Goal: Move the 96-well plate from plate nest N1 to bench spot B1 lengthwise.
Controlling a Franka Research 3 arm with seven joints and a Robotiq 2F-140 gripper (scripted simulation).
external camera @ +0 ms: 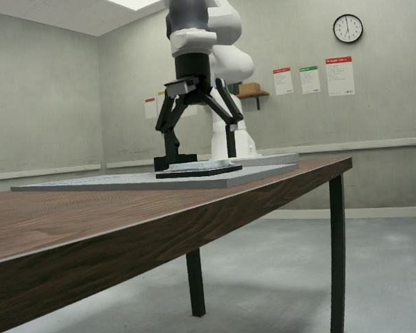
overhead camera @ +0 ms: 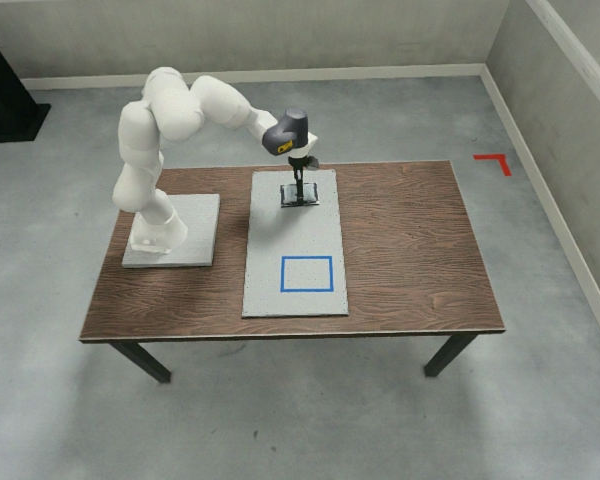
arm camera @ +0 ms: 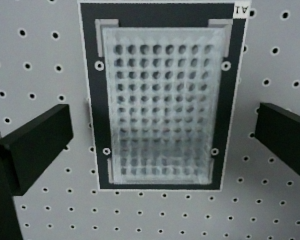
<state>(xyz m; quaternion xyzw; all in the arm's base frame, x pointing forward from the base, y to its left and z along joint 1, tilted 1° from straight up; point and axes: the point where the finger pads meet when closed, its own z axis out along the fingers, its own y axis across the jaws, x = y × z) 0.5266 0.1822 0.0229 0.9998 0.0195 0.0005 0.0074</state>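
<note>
My hand is 20 mm above the clear 96-well plate. From my hand the other things lie so: black plate nest (30 mm below).
</note>
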